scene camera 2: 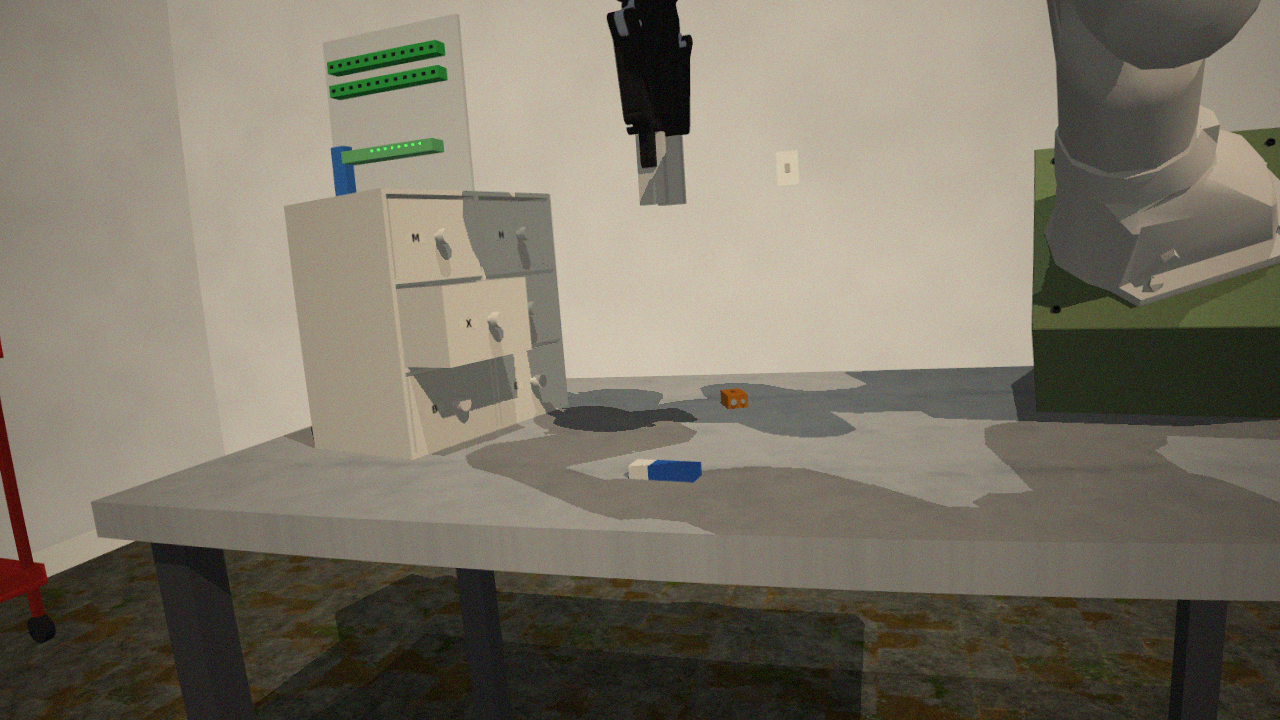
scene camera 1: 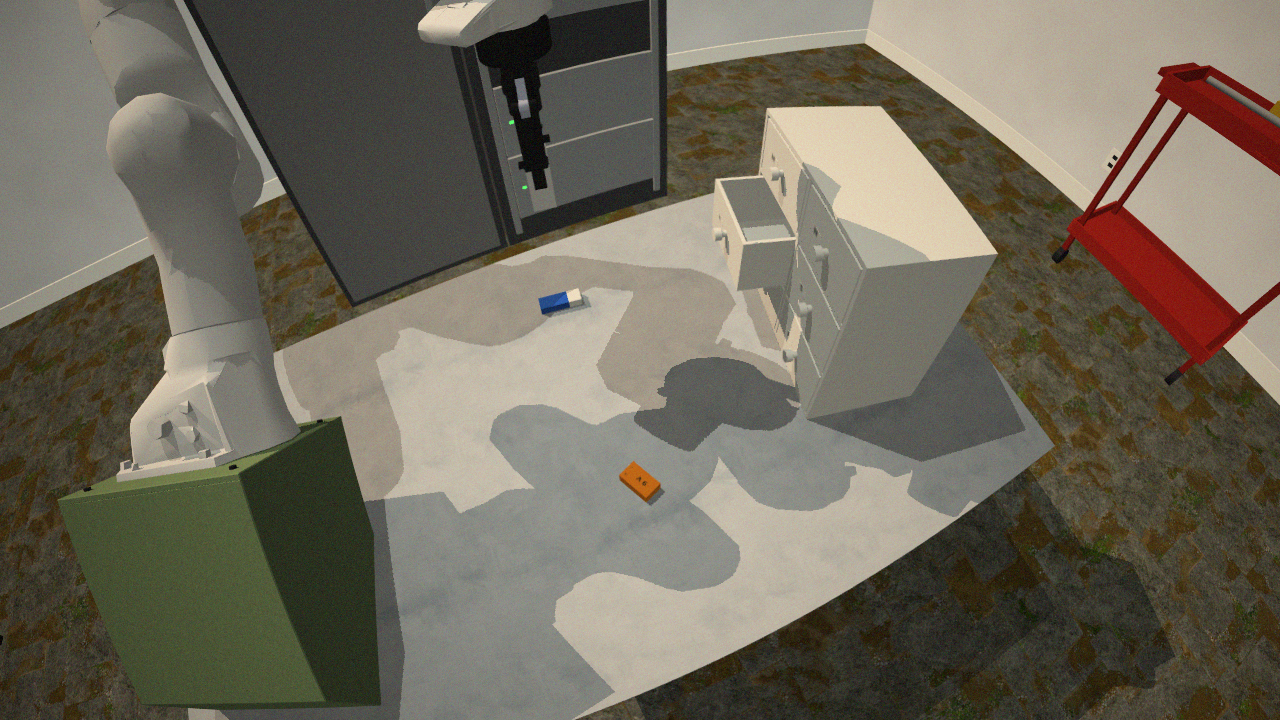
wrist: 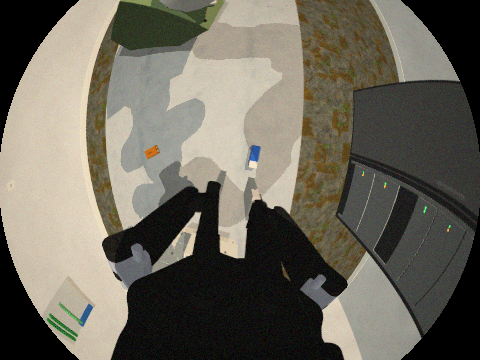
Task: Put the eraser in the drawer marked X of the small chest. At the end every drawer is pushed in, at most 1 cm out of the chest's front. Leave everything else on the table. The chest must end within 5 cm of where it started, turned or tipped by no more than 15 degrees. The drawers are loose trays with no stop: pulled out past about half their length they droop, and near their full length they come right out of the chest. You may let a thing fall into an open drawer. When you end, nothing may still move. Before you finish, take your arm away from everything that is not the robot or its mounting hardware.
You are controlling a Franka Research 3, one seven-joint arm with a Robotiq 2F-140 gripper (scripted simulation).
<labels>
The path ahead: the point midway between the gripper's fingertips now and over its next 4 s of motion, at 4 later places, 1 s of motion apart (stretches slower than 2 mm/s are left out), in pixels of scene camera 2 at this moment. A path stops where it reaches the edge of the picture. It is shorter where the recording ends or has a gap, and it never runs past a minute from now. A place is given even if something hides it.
My gripper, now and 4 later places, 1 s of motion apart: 663, 204; 676, 335; 661, 400; 665, 441; 663, 456
</labels>
